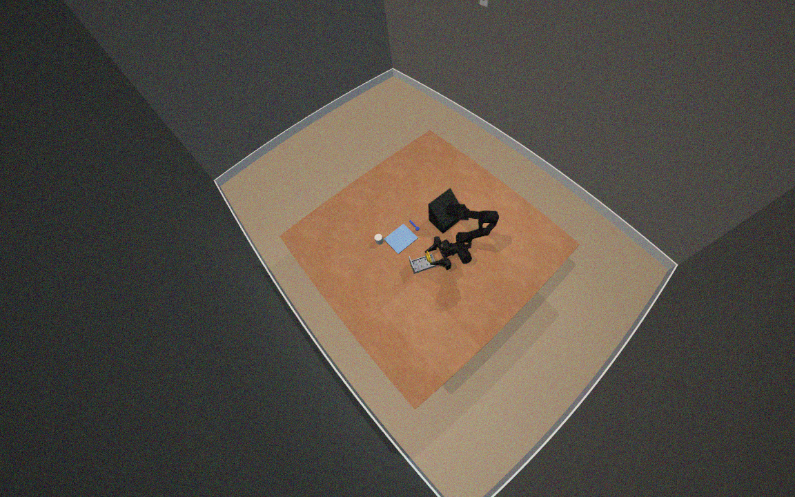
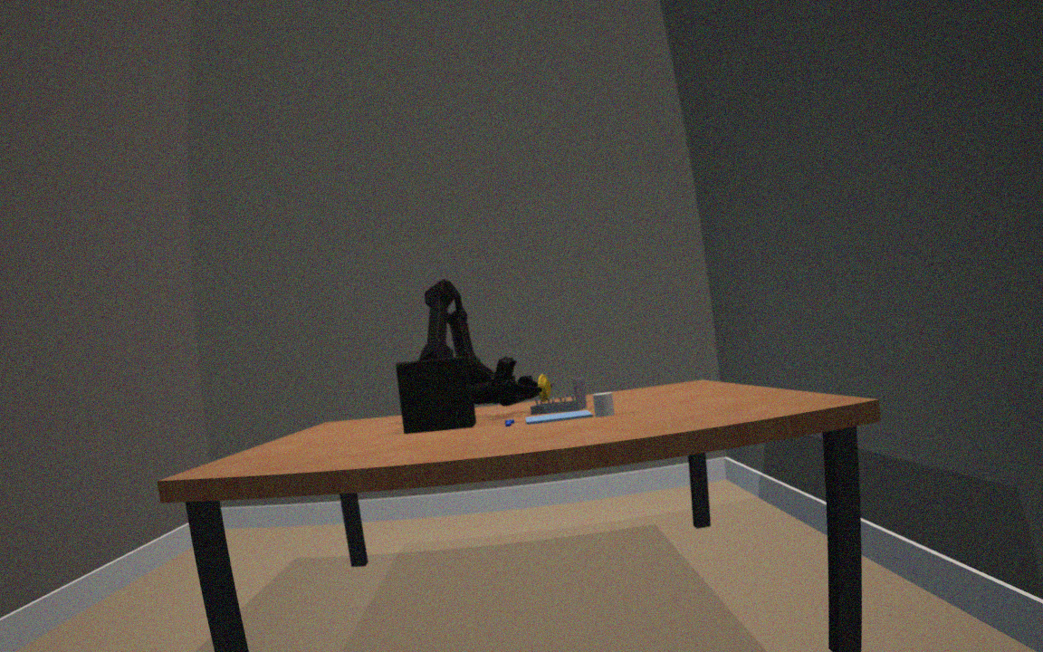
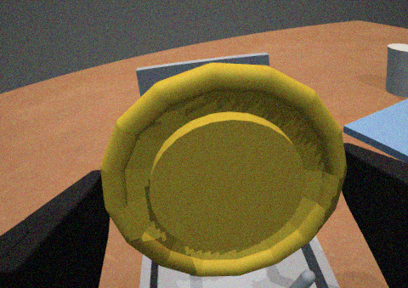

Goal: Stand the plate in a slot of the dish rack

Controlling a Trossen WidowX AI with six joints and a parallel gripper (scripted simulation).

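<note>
Now: the grey dish rack 2 cm ahead of my gripper tip, 1 cm to the right of it and 4 cm below it. The rest, counted from my gripper tip: white cup (9 cm ahead, 30 cm to the right, 4 cm below); then blue object (12 cm behind, 22 cm to the right, 6 cm below); then yellow plate (1 cm behind).
</note>
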